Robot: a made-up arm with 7 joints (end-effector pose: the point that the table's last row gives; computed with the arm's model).
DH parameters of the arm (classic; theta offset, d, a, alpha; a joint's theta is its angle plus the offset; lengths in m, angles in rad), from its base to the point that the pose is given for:
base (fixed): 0 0 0 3.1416
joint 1: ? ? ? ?
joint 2: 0 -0.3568 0.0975 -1.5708
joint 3: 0 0.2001 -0.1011 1.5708
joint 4: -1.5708 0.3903 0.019 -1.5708
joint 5: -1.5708 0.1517 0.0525 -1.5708
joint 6: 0 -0.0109 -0.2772 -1.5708
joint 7: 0 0.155 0.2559 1.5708
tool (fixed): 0 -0.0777 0 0
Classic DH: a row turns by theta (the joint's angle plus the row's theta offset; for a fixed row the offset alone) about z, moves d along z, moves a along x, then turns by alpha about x.
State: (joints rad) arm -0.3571 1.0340 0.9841 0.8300 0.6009 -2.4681 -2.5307
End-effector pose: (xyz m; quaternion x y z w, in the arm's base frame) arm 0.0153 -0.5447 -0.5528 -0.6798 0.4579 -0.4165 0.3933
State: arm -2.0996 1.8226 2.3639 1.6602 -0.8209 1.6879 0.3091
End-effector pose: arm -0.2186 -0.5946 -0.1519 0.6576 0.2913 0.2408 0.6518
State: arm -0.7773 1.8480 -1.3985 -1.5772 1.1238 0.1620 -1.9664
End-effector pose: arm -0.3467 -0.1247 0.0619 -0.1948 0.7658 0.2581 0.5558
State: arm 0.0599 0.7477 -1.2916 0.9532 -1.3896 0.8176 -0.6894
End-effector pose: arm -0.1747 0.3823 0.1707 0.5308 0.2875 0.7863 0.1320
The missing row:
joint 1: 1.5708 -0.0766 0.0075 1.5708
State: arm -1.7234 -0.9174 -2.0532 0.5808 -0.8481 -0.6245 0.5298
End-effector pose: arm 0.3357 -0.6353 -0.1580 0.9356 0.0462 -0.3413 0.0779
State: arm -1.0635 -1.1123 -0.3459 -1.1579 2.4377 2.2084 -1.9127
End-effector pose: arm -0.1297 -0.1024 0.3662 0.1271 -0.5952 -0.3205 0.7258
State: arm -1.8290 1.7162 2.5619 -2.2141 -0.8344 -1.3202 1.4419
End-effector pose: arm -0.0169 -0.7329 0.0484 -0.8706 -0.2815 -0.4034 0.0085
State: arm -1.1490 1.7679 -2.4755 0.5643 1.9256 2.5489 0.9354
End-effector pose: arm -0.3405 -0.5174 0.6492 0.5003 -0.7879 -0.2022 0.2967
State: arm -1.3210 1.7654 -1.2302 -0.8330 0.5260 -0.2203 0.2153
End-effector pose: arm -0.2266 -0.1841 0.5084 0.7483 -0.1966 0.4217 0.4729
